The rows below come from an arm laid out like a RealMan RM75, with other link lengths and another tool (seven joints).
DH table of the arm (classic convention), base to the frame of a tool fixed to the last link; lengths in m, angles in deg. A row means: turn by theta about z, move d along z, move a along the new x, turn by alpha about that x. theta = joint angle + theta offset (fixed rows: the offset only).
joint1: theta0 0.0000, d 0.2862, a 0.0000, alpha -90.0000
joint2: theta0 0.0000, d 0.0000, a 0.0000, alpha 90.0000
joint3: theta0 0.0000, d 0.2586, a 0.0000, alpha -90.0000
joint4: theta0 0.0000, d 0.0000, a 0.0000, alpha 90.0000
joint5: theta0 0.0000, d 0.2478, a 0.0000, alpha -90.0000
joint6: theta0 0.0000, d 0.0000, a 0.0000, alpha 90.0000
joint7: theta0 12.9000, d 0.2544, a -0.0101, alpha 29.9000
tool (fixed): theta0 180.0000, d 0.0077, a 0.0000, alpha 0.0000
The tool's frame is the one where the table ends.
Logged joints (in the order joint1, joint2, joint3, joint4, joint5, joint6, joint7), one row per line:
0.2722, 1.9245, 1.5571, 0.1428, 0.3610, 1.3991, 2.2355
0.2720, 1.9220, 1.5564, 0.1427, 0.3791, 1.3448, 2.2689
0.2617, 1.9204, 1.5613, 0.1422, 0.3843, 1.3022, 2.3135
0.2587, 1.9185, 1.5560, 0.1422, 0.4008, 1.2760, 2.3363
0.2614, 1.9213, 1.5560, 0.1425, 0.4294, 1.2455, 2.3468
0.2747, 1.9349, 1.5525, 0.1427, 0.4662, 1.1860, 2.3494
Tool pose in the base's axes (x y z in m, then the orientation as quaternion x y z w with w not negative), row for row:
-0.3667, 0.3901, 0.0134, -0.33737, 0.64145, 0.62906, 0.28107
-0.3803, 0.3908, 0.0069, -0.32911, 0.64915, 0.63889, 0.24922
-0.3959, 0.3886, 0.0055, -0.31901, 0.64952, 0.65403, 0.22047
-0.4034, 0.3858, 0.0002, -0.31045, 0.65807, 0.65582, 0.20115
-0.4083, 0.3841, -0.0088, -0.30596, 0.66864, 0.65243, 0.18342
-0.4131, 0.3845, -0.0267, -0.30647, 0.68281, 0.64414, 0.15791
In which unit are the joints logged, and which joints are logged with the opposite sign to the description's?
The joints are logged in radians. Opposite sign: joint1, joint2, joint3, joint4, joint6.
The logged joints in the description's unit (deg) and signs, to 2 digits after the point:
-15.60, -110.27, -89.22, -8.18, 20.68, -80.16, 128.08
-15.58, -110.12, -89.18, -8.18, 21.72, -77.05, 130.00
-14.99, -110.03, -89.46, -8.15, 22.02, -74.61, 132.55
-14.82, -109.92, -89.15, -8.15, 22.96, -73.11, 133.86
-14.98, -110.08, -89.15, -8.16, 24.60, -71.36, 134.46
-15.74, -110.86, -88.95, -8.18, 26.71, -67.95, 134.61

